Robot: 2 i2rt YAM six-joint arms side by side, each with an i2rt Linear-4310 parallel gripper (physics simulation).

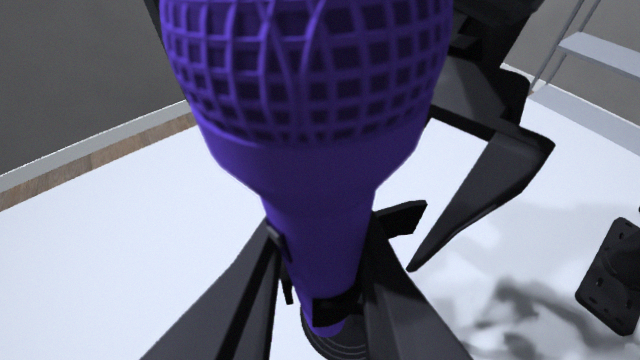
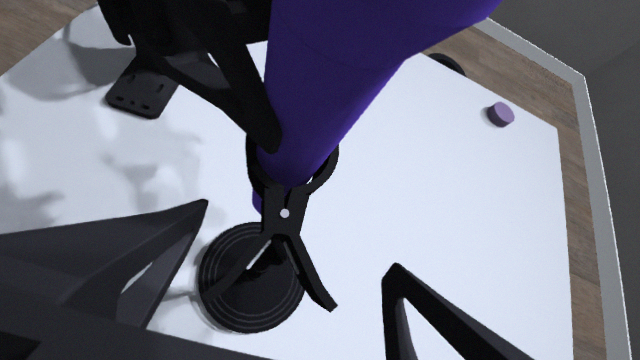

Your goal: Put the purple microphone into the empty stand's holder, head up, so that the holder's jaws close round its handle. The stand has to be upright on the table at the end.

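Frame: origin at the left arm's base, x ahead, y left, z up, level; millimetres.
Where they show: left gripper, fingertip midpoint: (image 1: 321,215) (image 2: 322,128); right gripper, fingertip midpoint: (image 2: 303,243); right arm's base, link origin: (image 1: 619,270).
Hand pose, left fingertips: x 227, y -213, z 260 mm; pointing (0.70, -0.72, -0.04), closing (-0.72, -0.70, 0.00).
Things, the pixels of their top centre, and the offset from my left fingertips. "spot": a spot on its surface instead. Level surfaces: height alone.
- purple microphone, surface spot: (image 1: 310,165) spot: 22 mm left, 23 mm back, 63 mm up
- stand's black holder, top centre: (image 2: 249,181) (image 1: 378,242) 18 mm right, 19 mm back, 23 mm down
- stand's round black base, surface spot: (image 2: 220,260) (image 1: 374,336) spot: 35 mm right, 45 mm back, 244 mm down
- small purple cylinder, top centre: (image 2: 504,111) 367 mm left, 373 mm ahead, 241 mm down
- white table's, surface height: 260 mm down
The purple microphone (image 1: 310,165) (image 2: 330,75) is head up, and its handle slants down through the holder. My left gripper (image 1: 321,215) is shut on the microphone's handle below the head. The stand's black holder (image 1: 330,310) (image 2: 272,205) has its curved jaws round the lower handle, and its two levers are spread apart. The jaws' far side is hidden behind the handle. The stand's round black base (image 1: 352,345) (image 2: 220,260) is flat on the table below the holder. My right gripper (image 2: 303,243) is open, with one finger on each side of the levers, apart from them.
A small purple cylinder (image 2: 501,114) stands near the white table's (image 2: 450,200) far corner. A black perforated mounting plate (image 1: 612,280) (image 2: 142,95) lies on the table. Part of a dark round object (image 2: 447,63) shows past the table edge. Grey shelving (image 1: 600,52) stands beyond the table.
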